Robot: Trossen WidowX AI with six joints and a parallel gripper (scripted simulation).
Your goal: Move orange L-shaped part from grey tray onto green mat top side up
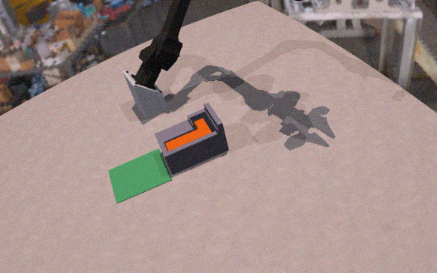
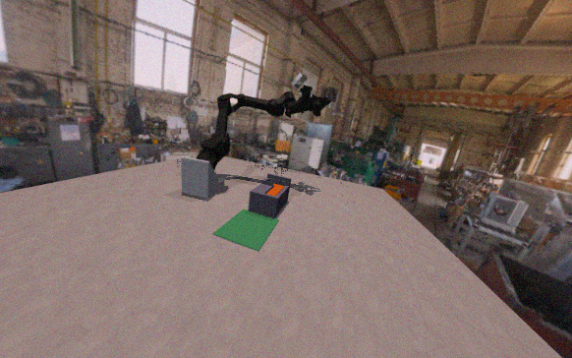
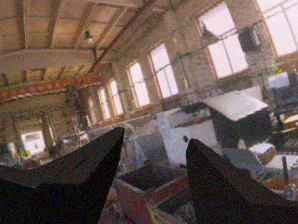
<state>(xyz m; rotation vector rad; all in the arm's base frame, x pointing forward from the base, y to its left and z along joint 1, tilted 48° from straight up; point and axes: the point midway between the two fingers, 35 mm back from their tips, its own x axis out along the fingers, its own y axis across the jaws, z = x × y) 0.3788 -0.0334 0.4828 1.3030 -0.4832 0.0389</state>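
The orange L-shaped part is 17 cm behind my gripper tip, 33 cm to the right of it and 39 cm below it. The rest, counted from my gripper tip: green mat: 20 cm behind, 49 cm to the right, 45 cm below.
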